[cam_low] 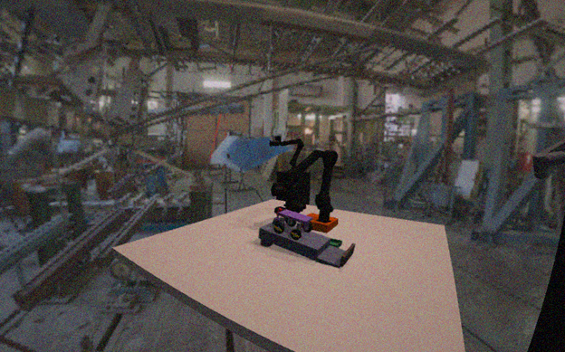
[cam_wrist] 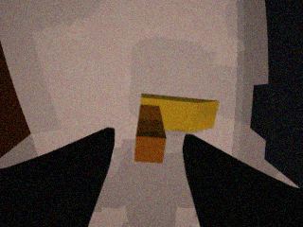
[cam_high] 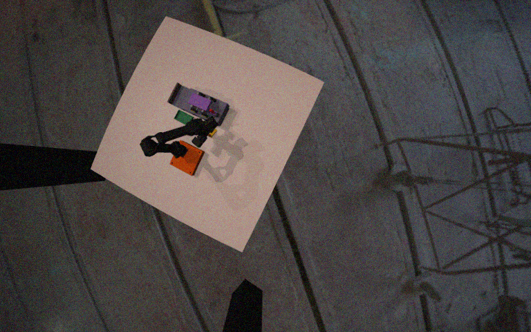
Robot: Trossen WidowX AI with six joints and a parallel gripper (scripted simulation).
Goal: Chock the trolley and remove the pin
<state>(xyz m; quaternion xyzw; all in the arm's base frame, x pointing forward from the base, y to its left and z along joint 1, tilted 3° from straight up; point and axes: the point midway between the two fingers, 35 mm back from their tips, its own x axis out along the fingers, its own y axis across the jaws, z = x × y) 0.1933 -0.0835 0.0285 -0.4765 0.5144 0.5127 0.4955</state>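
Right now my gripper tip is 3 cm above the yellow chock and 2 cm short of it. Round my gripper tip: grey-purple ramp 14 cm to the left, 13 cm ahead; red-headed stop pin 13 cm ahead, 8 cm above, 4 cm to the left; trolley 13 cm to the left, 13 cm ahead, 6 cm above.
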